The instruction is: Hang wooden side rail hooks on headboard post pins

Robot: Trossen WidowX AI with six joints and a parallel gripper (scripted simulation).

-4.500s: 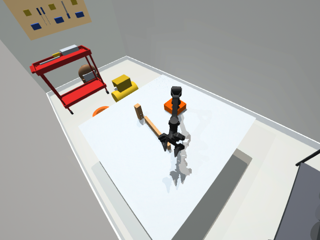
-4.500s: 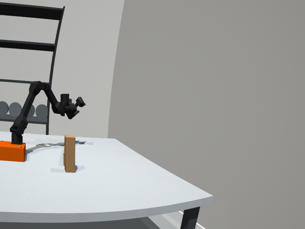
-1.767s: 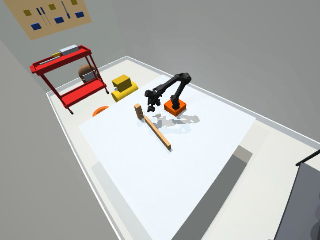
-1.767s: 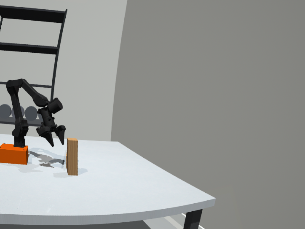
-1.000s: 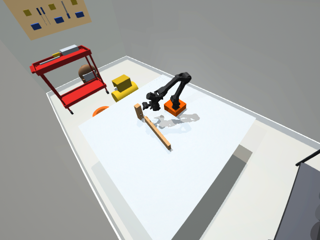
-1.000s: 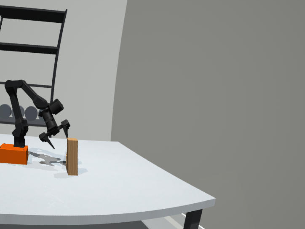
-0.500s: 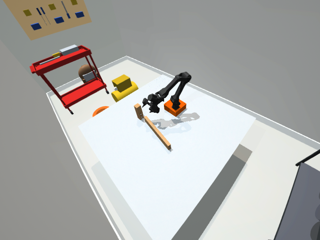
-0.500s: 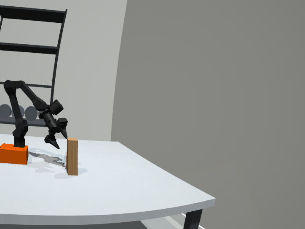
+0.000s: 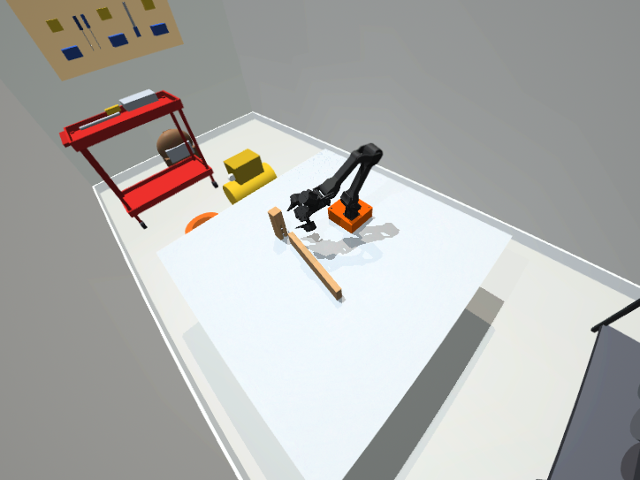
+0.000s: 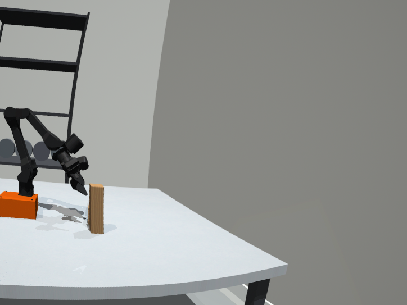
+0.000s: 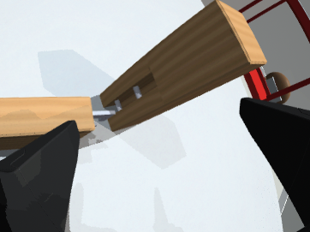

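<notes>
Right now my gripper tip is 40 mm short of the wooden headboard post, 70 mm to the left of it and 60 mm above it.
</notes>
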